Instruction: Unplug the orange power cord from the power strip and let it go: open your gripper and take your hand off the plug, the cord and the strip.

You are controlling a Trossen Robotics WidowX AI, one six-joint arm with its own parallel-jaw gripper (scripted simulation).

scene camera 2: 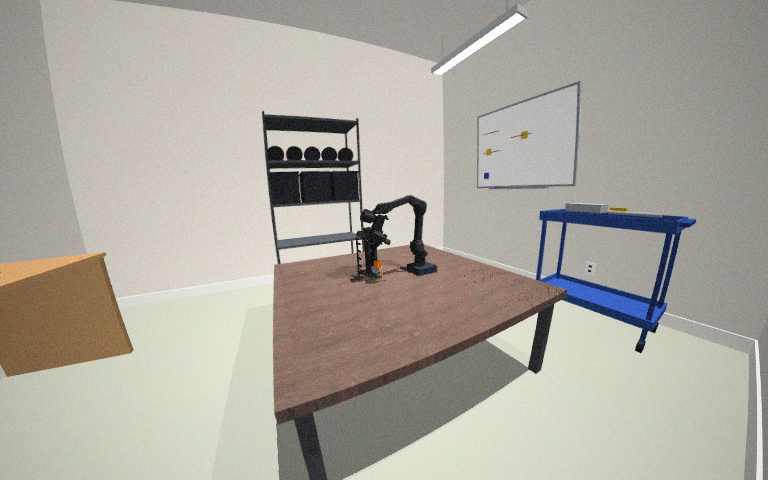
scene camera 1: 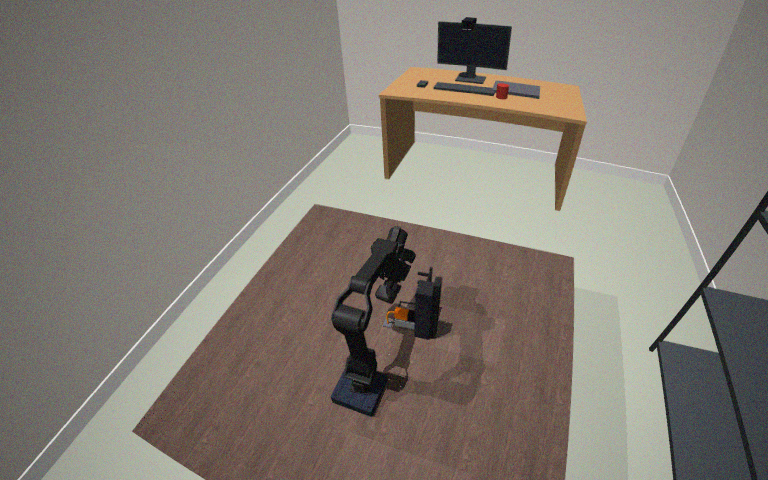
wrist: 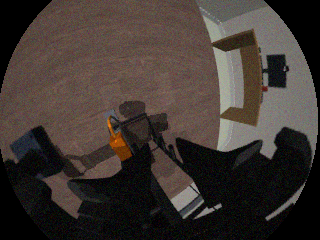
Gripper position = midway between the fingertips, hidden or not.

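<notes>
You'd find my gripper (scene camera 1: pixel 400 284) in the scene picture, and the wrist view has my gripper too, at (wrist: pixel 162 143).
</notes>
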